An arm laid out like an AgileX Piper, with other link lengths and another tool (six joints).
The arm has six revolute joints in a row. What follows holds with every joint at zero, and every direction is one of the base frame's. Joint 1 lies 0.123 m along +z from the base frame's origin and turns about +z. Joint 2 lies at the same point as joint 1 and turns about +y. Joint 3 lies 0.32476 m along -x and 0.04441 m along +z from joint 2 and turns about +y. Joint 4 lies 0.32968 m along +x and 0.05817 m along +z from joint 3 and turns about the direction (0.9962, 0, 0.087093). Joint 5 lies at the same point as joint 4 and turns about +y. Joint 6 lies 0.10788 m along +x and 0.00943 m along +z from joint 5 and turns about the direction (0.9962, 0, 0.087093). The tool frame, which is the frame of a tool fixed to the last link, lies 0.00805 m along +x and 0.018 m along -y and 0.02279 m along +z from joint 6; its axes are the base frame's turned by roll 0.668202, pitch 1.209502 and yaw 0.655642 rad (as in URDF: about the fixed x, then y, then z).
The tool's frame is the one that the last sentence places.
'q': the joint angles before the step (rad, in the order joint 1, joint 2, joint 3, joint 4, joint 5, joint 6). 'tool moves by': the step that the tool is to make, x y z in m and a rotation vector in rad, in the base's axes. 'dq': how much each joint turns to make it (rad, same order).
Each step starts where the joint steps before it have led.
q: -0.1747, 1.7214, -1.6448, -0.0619, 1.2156, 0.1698
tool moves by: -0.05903, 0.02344, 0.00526, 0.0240, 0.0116, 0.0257
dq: 0.0249, -0.1918, 0.2072, 0.0221, -0.0001, -0.0008
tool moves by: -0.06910, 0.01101, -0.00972, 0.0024, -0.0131, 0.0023
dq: 0.0000, -0.2200, 0.2477, 0.0046, -0.0404, -0.0010
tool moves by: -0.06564, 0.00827, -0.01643, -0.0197, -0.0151, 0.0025
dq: 0.0000, -0.2140, 0.2195, -0.0169, -0.0234, -0.0010
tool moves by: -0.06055, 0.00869, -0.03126, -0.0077, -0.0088, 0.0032
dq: 0.0000, -0.2111, 0.2181, -0.0055, -0.0169, -0.0022
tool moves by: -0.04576, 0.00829, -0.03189, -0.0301, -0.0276, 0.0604
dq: 0.0000, -0.1957, 0.1836, -0.0001, -0.0231, -0.0645
